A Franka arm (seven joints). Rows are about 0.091 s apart.
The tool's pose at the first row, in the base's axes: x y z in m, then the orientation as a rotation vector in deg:
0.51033 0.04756 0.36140 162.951 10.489 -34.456
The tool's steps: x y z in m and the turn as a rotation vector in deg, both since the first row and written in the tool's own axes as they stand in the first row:
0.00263 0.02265 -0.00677 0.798 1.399 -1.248
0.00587 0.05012 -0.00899 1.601 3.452 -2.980
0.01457 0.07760 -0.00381 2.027 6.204 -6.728
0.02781 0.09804 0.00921 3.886 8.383 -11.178
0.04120 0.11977 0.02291 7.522 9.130 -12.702
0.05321 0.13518 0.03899 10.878 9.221 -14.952
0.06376 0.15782 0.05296 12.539 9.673 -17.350
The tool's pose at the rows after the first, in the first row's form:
0.51912 0.02755 0.37078 164.290 12.326 -32.929
0.52753 0.00180 0.37680 165.836 14.993 -30.531
0.53806 -0.02539 0.37399 167.175 20.836 -27.360
0.54852 -0.04737 0.36095 169.515 27.418 -25.369
0.55907 -0.07075 0.34750 173.239 29.203 -25.294
0.56640 -0.08872 0.33126 -174.015 -31.658 25.898
0.57442 -0.11327 0.31892 -171.369 -34.322 25.347

